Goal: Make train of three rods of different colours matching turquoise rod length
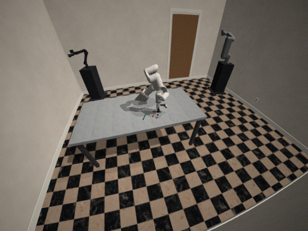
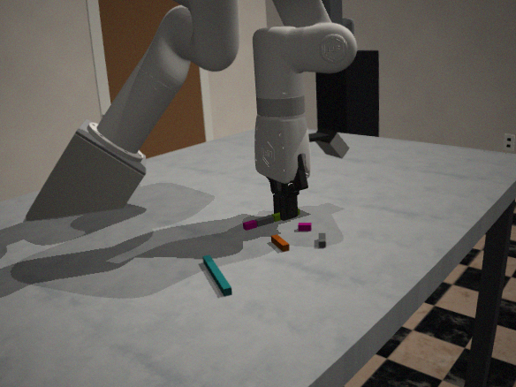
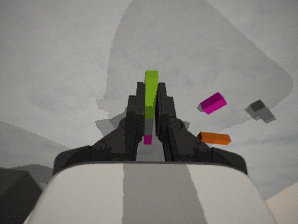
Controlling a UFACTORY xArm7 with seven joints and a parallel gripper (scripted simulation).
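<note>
My gripper is now 2 cm above the lime rod. Round my hand: turquoise rod: 19 cm to the right, 11 cm ahead, 2 cm below; then orange rod: 8 cm ahead, 7 cm to the right, 2 cm below.
</note>
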